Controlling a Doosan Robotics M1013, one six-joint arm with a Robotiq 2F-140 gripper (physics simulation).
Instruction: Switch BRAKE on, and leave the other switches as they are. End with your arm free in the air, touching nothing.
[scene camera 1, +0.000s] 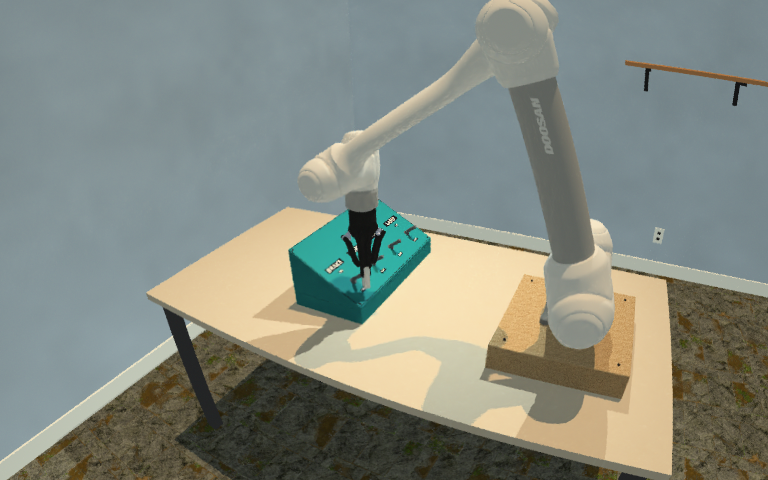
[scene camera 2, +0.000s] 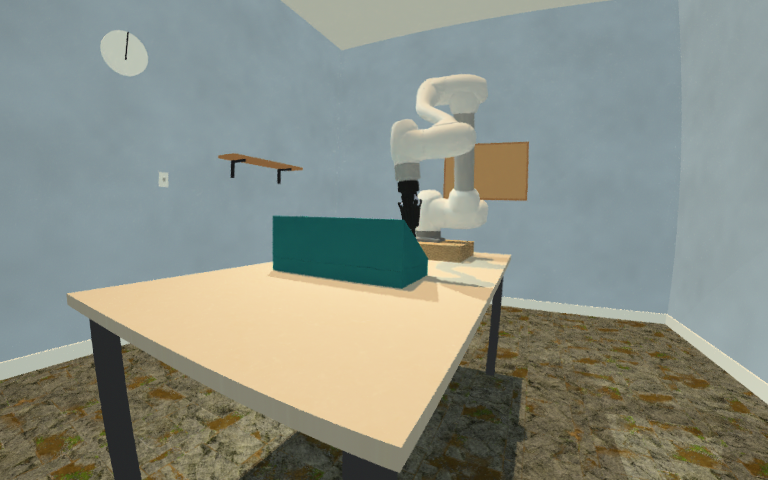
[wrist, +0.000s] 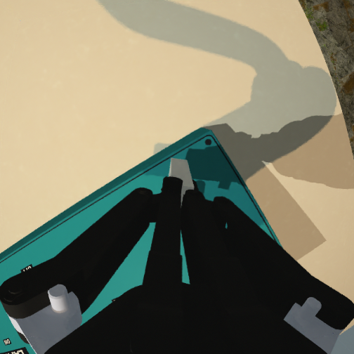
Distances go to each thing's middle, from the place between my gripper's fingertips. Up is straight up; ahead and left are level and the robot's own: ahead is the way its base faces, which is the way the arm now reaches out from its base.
My gripper is now 20 cm to the left of the teal switch box (scene camera 1: 322, 269), 11 cm short of it and 1 cm above it.
